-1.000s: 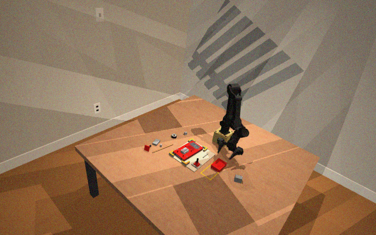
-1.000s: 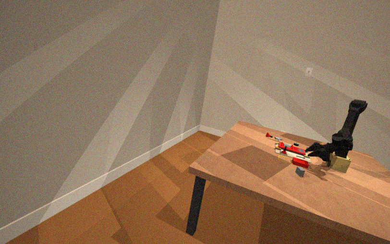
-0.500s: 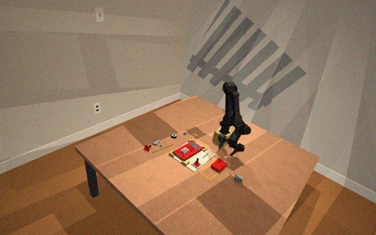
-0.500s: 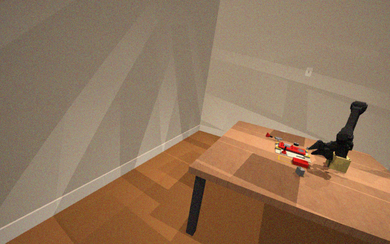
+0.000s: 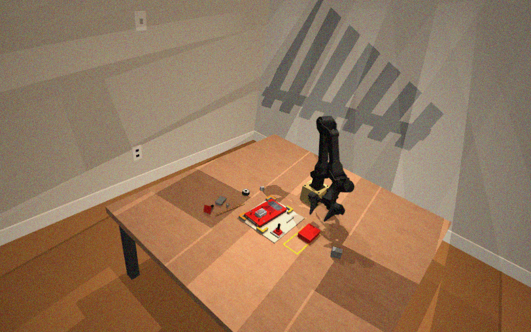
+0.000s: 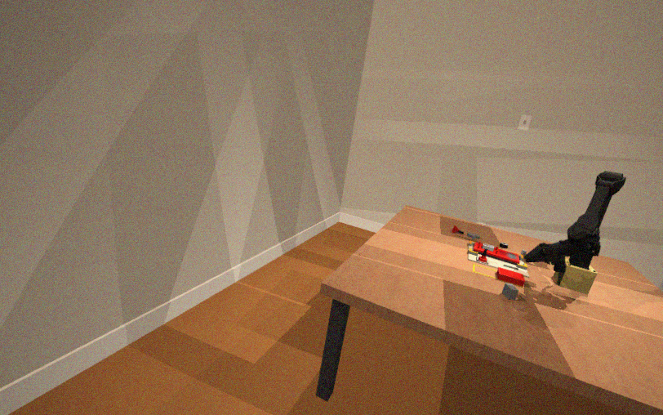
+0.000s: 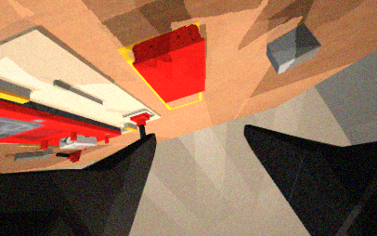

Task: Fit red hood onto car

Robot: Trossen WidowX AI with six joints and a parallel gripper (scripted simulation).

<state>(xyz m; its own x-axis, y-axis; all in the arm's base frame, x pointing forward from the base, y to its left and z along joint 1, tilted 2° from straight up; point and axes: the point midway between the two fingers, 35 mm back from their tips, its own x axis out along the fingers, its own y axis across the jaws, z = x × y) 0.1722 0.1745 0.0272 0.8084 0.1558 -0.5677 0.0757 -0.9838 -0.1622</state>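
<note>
Now: gripper tip 30 mm short of the red hood and 80 mm above it. The rest, counted from my gripper tip: grey engine block: 150 mm ahead, 220 mm to the right, 80 mm below; then grey cube: 20 mm ahead, 160 mm to the left, 80 mm below; then jig: 110 mm ahead, 200 mm to the right, 90 mm below.
</note>
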